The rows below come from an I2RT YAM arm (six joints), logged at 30 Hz.
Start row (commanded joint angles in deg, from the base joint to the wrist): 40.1, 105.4, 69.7, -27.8, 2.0, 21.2
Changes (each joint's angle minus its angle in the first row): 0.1, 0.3, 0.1, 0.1, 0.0, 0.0; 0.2, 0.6, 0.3, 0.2, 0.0, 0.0; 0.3, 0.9, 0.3, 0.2, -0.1, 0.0; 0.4, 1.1, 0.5, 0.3, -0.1, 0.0; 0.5, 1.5, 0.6, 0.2, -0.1, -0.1; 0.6, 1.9, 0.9, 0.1, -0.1, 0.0; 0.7, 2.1, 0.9, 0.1, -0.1, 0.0; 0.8, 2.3, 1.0, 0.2, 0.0, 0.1; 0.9, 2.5, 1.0, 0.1, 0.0, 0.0; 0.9, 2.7, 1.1, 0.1, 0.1, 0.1; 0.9, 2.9, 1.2, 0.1, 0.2, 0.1; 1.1, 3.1, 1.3, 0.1, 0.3, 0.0; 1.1, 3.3, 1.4, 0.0, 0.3, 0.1; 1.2, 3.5, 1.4, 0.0, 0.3, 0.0; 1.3, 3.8, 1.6, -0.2, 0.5, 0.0; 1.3, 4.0, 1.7, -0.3, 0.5, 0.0; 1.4, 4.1, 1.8, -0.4, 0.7, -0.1; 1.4, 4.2, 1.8, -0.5, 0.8, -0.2; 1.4, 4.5, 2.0, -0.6, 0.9, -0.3; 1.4, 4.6, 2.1, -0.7, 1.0, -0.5; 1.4, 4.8, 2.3, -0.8, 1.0, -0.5
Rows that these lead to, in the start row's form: 40.2, 105.7, 69.8, -27.7, 2.0, 21.2; 40.3, 106.0, 70.0, -27.6, 2.0, 21.2; 40.4, 106.3, 70.0, -27.6, 1.9, 21.2; 40.5, 106.5, 70.2, -27.5, 1.9, 21.2; 40.6, 106.9, 70.3, -27.6, 1.9, 21.1; 40.7, 107.3, 70.6, -27.7, 1.9, 21.2; 40.8, 107.5, 70.6, -27.7, 1.9, 21.2; 40.9, 107.7, 70.7, -27.6, 2.0, 21.3; 41.0, 107.9, 70.7, -27.7, 2.0, 21.2; 41.0, 108.1, 70.8, -27.7, 2.1, 21.3; 41.0, 108.3, 70.9, -27.7, 2.2, 21.3; 41.2, 108.5, 71.0, -27.7, 2.3, 21.2; 41.2, 108.7, 71.1, -27.8, 2.3, 21.3; 41.3, 108.9, 71.1, -27.8, 2.3, 21.2; 41.4, 109.2, 71.3, -28.0, 2.5, 21.2; 41.4, 109.4, 71.4, -28.1, 2.5, 21.2; 41.5, 109.5, 71.5, -28.2, 2.7, 21.1; 41.5, 109.6, 71.5, -28.3, 2.8, 21.0; 41.5, 109.9, 71.7, -28.4, 2.9, 20.9; 41.5, 110.0, 71.8, -28.5, 3.0, 20.7; 41.5, 110.2, 72.0, -28.6, 3.0, 20.7
